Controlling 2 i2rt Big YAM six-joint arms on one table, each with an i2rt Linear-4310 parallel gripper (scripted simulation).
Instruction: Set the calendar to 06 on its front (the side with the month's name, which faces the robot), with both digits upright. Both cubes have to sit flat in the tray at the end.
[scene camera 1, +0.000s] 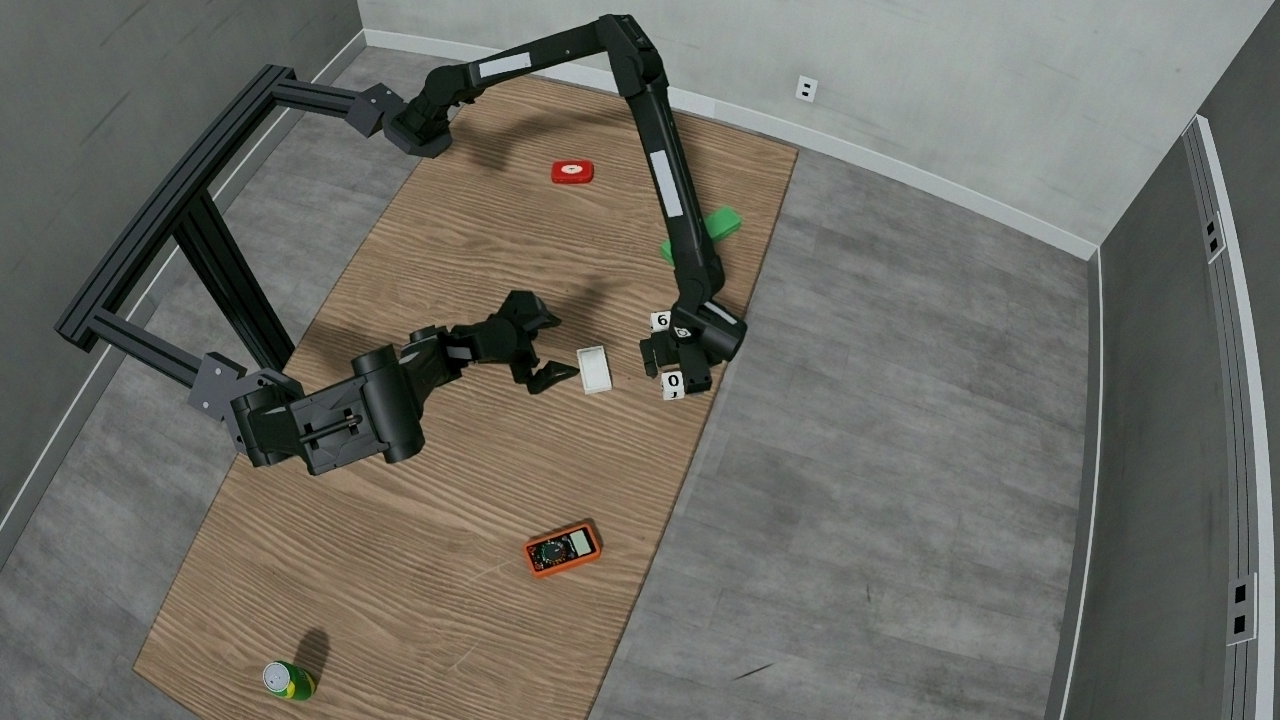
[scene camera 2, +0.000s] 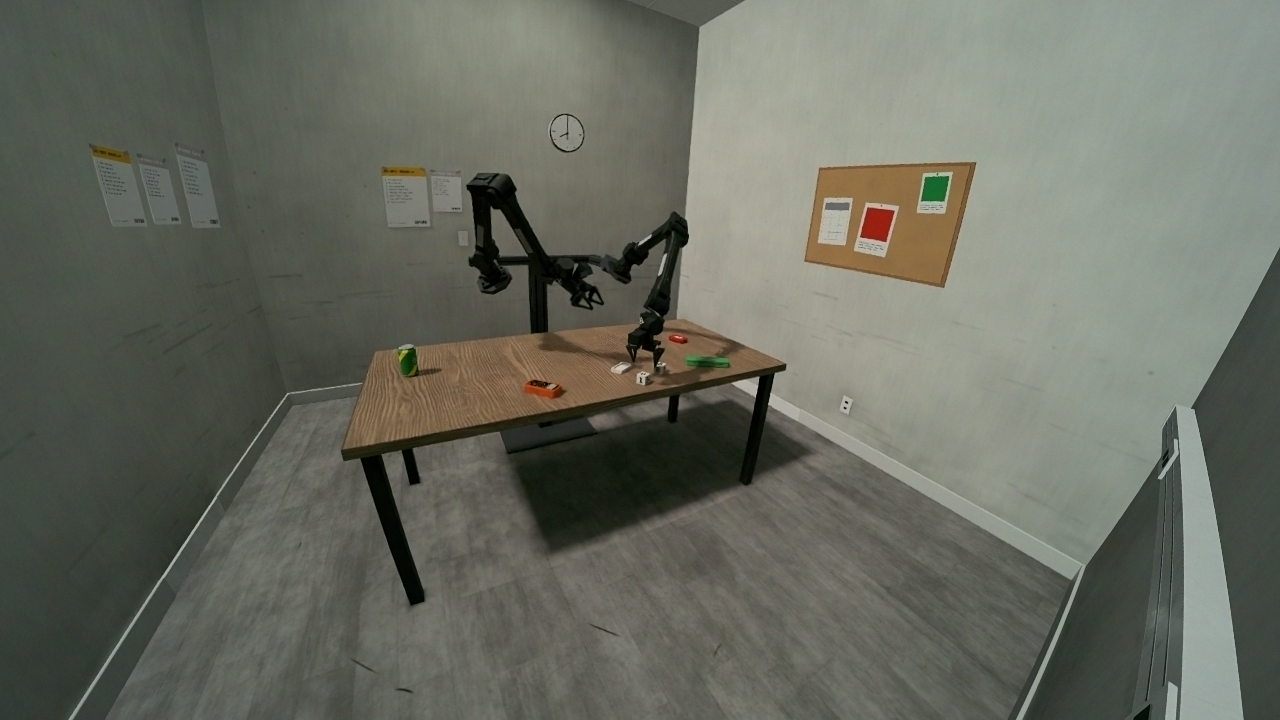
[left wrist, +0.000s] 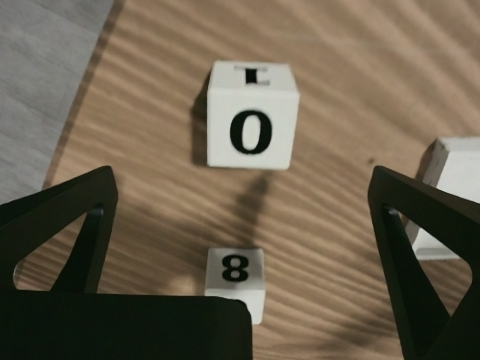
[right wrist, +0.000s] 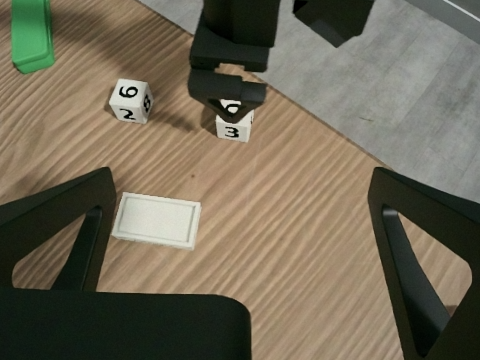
In view: my left gripper (scene camera 1: 677, 372), my right gripper (scene camera 1: 569, 347), a green block (scene camera 1: 720, 224), a red case (scene camera 1: 563, 172) and a white tray (scene camera 1: 595, 376).
The white tray is seen too in the right wrist view (right wrist: 168, 222). My left gripper is seen too in the left wrist view (left wrist: 242, 180) and in the right wrist view (right wrist: 239, 86). My right gripper shows as well in the right wrist view (right wrist: 242, 181). The left wrist view misses the green block: it is out of frame. The left wrist view misses the red case: it is out of frame.
